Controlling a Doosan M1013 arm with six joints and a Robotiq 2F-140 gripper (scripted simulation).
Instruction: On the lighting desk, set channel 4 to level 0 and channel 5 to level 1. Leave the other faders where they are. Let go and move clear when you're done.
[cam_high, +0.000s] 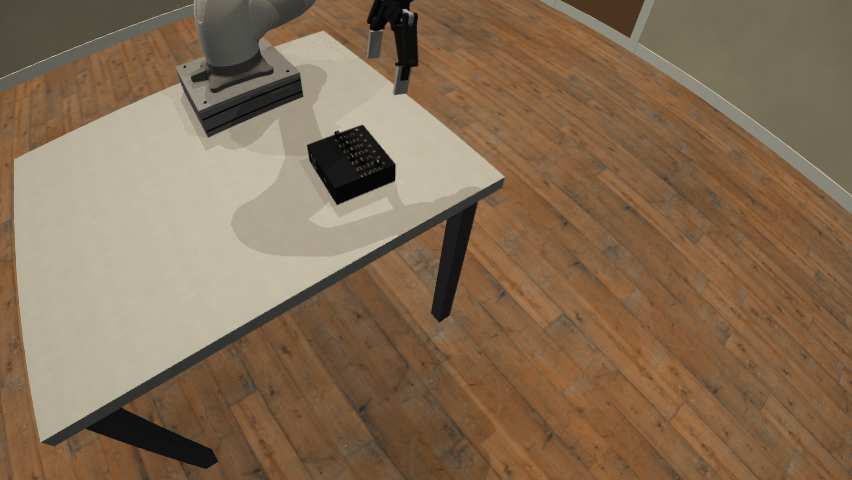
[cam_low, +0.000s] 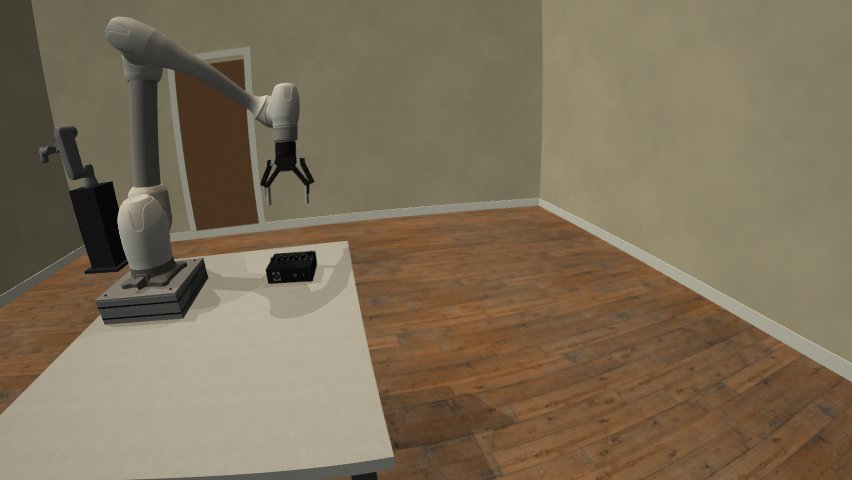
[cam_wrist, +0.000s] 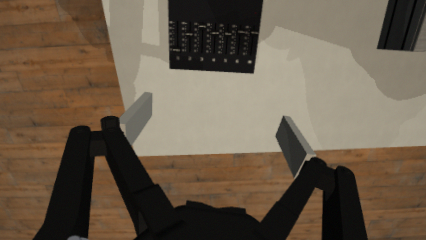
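Now: hand 9 cm to the left of the channel 4 fader cap and 18 cm above it. Also, from my hand: channel 5 fader cap (2 cm behind, 9 cm to the right, 18 cm below); then fader knob (7 cm ahead, 6 cm to the right, 18 cm below); then channel 2 fader cap (5 cm ahead, 8 cm to the right, 18 cm below).
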